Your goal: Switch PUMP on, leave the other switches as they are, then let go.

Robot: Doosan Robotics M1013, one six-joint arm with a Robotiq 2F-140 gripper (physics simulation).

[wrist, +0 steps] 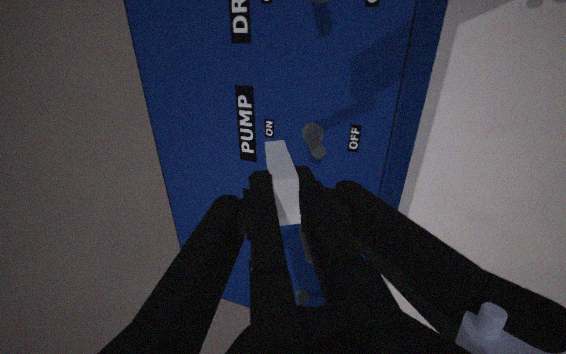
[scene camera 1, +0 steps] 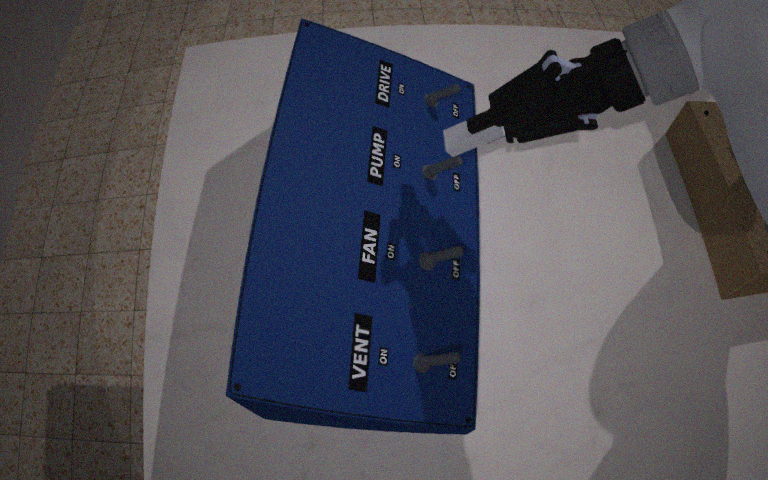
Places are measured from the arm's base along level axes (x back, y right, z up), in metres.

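Pixels of known places: gripper, between the fingertips: point(wrist: 275, 158) point(scene camera 1: 447, 143).
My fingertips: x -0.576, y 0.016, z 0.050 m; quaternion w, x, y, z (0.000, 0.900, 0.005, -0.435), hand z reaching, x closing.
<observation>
Behind a point stands the place of what it marks.
The blue switch panel point(scene camera 1: 317, 141) {x -0.725, y 0.022, z 0.049 m} point(wrist: 190, 100) {x -0.714, y 0.051, z 0.045 m} carries a row of grey levers. The PUMP switch point(scene camera 1: 444, 166) {x -0.576, y 0.012, z 0.008 m} point(wrist: 314, 140) {x -0.569, y 0.022, z 0.010 m} leans to its OFF side in the scene view. The DRIVE switch point(scene camera 1: 444, 95) {x -0.565, y 0.131, z 0.004 m}, FAN switch point(scene camera 1: 441, 257) {x -0.588, y -0.107, z 0.007 m} and VENT switch point(scene camera 1: 437, 361) {x -0.599, y -0.225, z 0.008 m} lean the same way. My gripper point(scene camera 1: 453, 141) {x -0.576, y 0.016, z 0.050 m} point(wrist: 275, 158) {x -0.576, y 0.016, z 0.050 m} is shut, with nothing between its pale fingertips. In the scene view the tips appear between the DRIVE and PUMP switches, close to PUMP. In the wrist view they appear on the ON side of the PUMP lever, with a gap between. Their height above the panel is hard to tell.
The panel stands on a pale table top point(scene camera 1: 566, 215) {x -0.380, y 0.006, z -0.108 m}. A brown wooden block point(scene camera 1: 705, 192) {x -0.137, y 0.023, z -0.061 m} lies at the right, near the arm's base. Tiled floor point(scene camera 1: 84, 226) shows beyond the table. The gripper's shadow falls over the panel around the FAN switch.
</observation>
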